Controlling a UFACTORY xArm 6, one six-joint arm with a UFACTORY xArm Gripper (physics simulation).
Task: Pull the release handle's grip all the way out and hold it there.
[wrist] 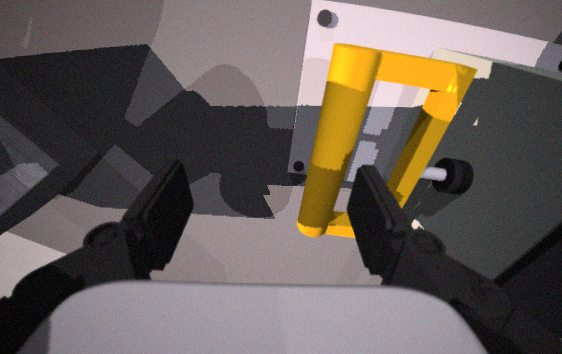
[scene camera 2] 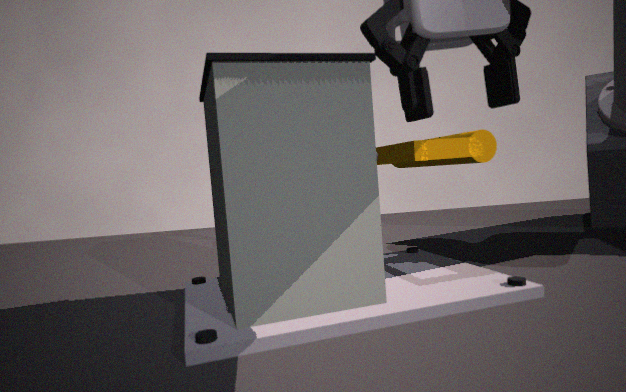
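Note:
The release handle's yellow grip [scene camera 2: 450, 149] [wrist: 345, 110] is a round bar on a rectangular yellow frame, standing out from the side of a grey-green housing [scene camera 2: 300, 175] [wrist: 505, 150]. In the wrist view a short pale rod [wrist: 434, 173] shows between the frame and a black collar [wrist: 461, 176] on the housing. My gripper [scene camera 2: 461, 113] [wrist: 270, 185] is open and empty, above the grip in the scene view. In the wrist view the bar lies nearer the right finger, which hides part of the frame.
The housing has a black lid [scene camera 2: 290, 57] and stands on a pale base plate [scene camera 2: 425, 295] [wrist: 400, 32] with black bolts at its corners. The lid's right edge is close to my left finger linkage in the scene view. A dark grey structure [scene camera 2: 606, 185] stands at the far right.

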